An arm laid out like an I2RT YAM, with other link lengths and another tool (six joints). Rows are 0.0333 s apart.
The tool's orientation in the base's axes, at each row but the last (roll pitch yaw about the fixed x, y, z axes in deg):
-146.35 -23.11 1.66
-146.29 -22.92 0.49
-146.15 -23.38 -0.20
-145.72 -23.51 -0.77
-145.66 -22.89 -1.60
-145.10 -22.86 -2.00
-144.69 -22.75 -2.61
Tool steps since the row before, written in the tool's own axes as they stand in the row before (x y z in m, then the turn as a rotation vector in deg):
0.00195 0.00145 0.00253 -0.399 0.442 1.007
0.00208 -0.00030 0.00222 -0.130 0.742 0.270
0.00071 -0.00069 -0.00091 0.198 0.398 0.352
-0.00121 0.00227 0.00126 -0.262 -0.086 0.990
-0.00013 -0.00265 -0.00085 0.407 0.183 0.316
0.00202 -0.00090 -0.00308 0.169 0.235 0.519
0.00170 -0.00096 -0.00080 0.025 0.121 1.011
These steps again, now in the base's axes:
0.00293 0.00028 -0.00191 0.053 0.192 -1.153
0.00256 0.00150 -0.00074 0.132 -0.466 -0.637
0.00020 0.00007 0.00133 0.385 -0.136 -0.393
-0.00020 -0.00116 -0.00261 0.075 0.628 -0.810
-0.00093 0.00174 0.00197 0.517 0.013 -0.177
0.00064 -0.00105 0.00359 0.377 0.091 -0.450
0.00111 0.00027 0.00177 0.391 0.468 -0.816

